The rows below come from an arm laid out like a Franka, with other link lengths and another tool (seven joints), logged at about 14 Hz.
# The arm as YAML. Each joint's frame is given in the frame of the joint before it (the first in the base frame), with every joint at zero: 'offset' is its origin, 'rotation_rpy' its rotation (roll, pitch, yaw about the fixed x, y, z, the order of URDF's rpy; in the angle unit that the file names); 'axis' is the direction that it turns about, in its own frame. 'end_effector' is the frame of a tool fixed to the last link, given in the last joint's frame.
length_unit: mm
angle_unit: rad
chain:
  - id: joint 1
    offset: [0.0, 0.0, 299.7]
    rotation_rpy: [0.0, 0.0, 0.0]
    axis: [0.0, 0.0, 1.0]
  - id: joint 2
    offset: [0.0, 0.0, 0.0]
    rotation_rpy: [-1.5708, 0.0, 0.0]
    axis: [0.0, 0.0, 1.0]
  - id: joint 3
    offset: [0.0, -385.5, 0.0]
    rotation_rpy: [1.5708, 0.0, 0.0]
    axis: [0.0, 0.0, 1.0]
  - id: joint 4
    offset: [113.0, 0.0, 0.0]
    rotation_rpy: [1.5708, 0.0, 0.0]
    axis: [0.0, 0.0, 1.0]
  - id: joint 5
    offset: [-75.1, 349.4, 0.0]
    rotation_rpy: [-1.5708, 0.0, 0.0]
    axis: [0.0, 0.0, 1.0]
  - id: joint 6
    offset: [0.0, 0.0, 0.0]
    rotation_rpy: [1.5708, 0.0, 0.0]
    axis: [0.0, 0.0, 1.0]
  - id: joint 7
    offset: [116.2, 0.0, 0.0]
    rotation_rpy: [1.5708, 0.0, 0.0]
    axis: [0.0, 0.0, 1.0]
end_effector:
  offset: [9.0, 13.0, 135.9]
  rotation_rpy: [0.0, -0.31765, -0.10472]
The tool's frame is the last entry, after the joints.
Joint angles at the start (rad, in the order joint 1, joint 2, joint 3, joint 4, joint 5, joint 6, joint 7):
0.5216, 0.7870, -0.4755, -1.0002, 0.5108, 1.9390, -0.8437
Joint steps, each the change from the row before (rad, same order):
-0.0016, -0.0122, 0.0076, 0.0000, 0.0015, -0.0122, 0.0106
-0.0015, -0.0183, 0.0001, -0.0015, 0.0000, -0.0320, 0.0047
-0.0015, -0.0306, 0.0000, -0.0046, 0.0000, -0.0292, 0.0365
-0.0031, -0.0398, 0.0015, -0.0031, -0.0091, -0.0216, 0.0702
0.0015, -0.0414, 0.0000, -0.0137, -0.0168, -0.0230, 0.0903
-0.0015, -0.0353, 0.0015, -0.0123, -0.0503, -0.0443, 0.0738
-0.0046, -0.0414, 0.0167, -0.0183, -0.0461, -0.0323, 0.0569
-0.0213, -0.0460, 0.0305, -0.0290, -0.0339, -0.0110, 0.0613
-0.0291, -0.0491, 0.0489, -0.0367, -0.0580, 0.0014, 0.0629
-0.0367, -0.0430, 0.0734, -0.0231, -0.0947, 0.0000, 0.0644
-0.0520, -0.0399, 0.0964, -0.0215, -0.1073, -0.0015, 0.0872
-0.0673, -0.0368, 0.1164, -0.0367, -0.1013, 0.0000, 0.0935
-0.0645, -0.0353, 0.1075, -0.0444, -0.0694, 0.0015, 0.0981
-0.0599, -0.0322, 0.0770, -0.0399, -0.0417, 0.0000, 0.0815
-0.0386, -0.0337, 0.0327, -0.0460, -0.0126, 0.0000, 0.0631
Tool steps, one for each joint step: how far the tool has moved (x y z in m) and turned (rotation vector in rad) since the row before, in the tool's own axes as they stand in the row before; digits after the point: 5 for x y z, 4 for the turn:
-0.00028, -0.00322, -0.00732, 0.0125, 0.0075, 0.0044
-0.00494, -0.00278, -0.00945, 0.0186, -0.0039, -0.0006
-0.00797, -0.00289, -0.01810, 0.0228, 0.0064, 0.0315
-0.01102, -0.00202, -0.02658, 0.0178, 0.0138, 0.0646
-0.01228, -0.00350, -0.02207, 0.0257, 0.0013, 0.0824
-0.01595, -0.00096, -0.01352, 0.0095, -0.0405, 0.0651
-0.01467, -0.00417, -0.01455, 0.0080, -0.0250, 0.0448
-0.01747, 0.00220, -0.01400, 0.0184, -0.0031, 0.0583
-0.01678, 0.00159, -0.01248, 0.0005, -0.0066, 0.0553
-0.01271, -0.00359, -0.01328, -0.0326, -0.0147, 0.0423
-0.01202, -0.00453, -0.01229, -0.0359, -0.0144, 0.0581
-0.01061, -0.00654, -0.00502, -0.0267, -0.0183, 0.0582
-0.01079, -0.00934, -0.00292, -0.0056, -0.0115, 0.0615
-0.01271, 0.00037, -0.00249, 0.0033, -0.0070, 0.0659
-0.01371, 0.00698, 0.00122, 0.0130, -0.0122, 0.0655

